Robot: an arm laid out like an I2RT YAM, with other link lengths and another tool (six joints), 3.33 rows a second.
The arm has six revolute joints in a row. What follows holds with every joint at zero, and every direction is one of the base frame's. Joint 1 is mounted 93.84 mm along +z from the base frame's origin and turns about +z. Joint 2 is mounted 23.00 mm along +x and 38.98 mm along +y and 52.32 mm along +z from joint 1 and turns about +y. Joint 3 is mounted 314.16 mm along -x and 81.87 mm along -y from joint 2 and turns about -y. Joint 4 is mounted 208.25 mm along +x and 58.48 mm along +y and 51.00 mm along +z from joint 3 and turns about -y. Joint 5 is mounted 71.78 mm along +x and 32.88 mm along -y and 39.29 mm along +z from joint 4 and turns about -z. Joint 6 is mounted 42.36 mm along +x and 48.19 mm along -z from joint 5 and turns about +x. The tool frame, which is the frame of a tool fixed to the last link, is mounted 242.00 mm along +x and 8.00 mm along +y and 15.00 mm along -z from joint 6; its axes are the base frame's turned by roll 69.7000, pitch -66.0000 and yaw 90.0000 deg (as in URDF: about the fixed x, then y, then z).
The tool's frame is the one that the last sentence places.
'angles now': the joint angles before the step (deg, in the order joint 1, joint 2, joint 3, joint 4, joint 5, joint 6). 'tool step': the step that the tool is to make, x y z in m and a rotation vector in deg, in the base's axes. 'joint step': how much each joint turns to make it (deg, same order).
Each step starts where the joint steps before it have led.
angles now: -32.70, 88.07, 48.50, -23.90, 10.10, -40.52
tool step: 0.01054, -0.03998, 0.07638, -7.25, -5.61, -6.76
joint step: 0.01, -4.57, 10.11, -7.03, 6.07, 4.40
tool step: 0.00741, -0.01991, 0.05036, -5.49, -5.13, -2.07
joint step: -0.01, -3.61, 3.53, -0.01, 2.72, 0.52
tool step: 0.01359, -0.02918, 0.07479, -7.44, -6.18, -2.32
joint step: 0.01, -1.67, 7.71, 0.02, 3.70, -0.52
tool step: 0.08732, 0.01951, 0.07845, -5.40, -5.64, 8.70
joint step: 8.25, 4.74, 14.42, -1.33, 0.80, -2.10
